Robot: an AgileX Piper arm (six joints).
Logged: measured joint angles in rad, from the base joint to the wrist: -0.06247, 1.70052, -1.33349, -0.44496, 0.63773, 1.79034; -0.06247, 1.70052, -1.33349, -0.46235, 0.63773, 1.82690; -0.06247, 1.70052, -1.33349, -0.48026, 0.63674, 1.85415; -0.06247, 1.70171, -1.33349, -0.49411, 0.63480, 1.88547; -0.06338, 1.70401, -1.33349, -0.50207, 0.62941, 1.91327; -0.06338, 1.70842, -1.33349, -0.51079, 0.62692, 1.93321; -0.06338, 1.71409, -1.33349, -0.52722, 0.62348, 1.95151; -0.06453, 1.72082, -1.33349, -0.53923, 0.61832, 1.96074; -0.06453, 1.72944, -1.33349, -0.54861, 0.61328, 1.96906; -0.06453, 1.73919, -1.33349, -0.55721, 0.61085, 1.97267; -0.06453, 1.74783, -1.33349, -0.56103, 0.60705, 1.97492; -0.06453, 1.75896, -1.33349, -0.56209, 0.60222, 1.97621; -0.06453, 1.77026, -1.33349, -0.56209, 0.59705, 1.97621
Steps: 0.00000, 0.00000, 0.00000, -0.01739, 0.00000, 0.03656; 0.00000, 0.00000, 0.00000, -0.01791, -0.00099, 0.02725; 0.00000, 0.00119, 0.00000, -0.01385, -0.00194, 0.03132; -0.00091, 0.00230, 0.00000, -0.00796, -0.00539, 0.02780; 0.00000, 0.00441, 0.00000, -0.00872, -0.00249, 0.01994; 0.00000, 0.00567, 0.00000, -0.01643, -0.00344, 0.01830; -0.00115, 0.00673, 0.00000, -0.01201, -0.00516, 0.00923; 0.00000, 0.00862, 0.00000, -0.00938, -0.00504, 0.00832; 0.00000, 0.00975, 0.00000, -0.00860, -0.00243, 0.00361; 0.00000, 0.00864, 0.00000, -0.00382, -0.00380, 0.00225; 0.00000, 0.01113, 0.00000, -0.00106, -0.00483, 0.00129; 0.00000, 0.01130, 0.00000, 0.00000, -0.00517, 0.00000
